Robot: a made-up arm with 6 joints.
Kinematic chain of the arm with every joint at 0, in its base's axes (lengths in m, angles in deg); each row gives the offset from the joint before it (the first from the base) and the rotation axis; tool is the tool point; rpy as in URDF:
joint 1: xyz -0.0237 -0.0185 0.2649 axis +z
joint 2: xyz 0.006 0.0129 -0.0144 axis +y
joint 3: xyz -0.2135 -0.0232 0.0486 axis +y
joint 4: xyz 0.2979 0.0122 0.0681 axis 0.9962 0 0.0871
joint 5: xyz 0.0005 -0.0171 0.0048 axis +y
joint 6: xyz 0.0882 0.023 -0.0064 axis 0.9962 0 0.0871
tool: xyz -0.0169 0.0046 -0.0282 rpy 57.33 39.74 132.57
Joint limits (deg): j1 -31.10..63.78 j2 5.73..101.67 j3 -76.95..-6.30 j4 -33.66..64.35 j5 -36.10..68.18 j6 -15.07..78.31
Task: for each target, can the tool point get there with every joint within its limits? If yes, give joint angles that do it. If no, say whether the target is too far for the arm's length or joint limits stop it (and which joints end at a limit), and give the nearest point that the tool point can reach.
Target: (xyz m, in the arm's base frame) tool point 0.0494 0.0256 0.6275
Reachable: yes | joints -14.70 29.20 -71.34 29.75 58.93 52.45
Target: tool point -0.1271 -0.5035 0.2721
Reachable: no: joint limits stop it (at a limit: joint 1, joint 4, joint 6) | nearest point 0.0961 -0.1335 0.2721 | short by 0.432 m
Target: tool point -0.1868 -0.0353 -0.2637
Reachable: no: joint limits stop it (at a limit: joint 1, joint 2, joint 3) | nearest point 0.0023 0.0843 0.0782 | short by 0.409 m
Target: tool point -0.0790 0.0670 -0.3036
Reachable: no: joint limits stop it (at a limit: joint 1, joint 2, joint 3, joint 4) | nearest point 0.0162 0.1025 0.0682 | short by 0.385 m
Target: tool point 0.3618 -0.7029 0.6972
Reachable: no: too far | nearest point 0.3255 -0.2448 0.5207 | short by 0.492 m
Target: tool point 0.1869 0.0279 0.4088
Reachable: yes | joints 2.39 26.89 -18.18 40.20 -2.37 44.08
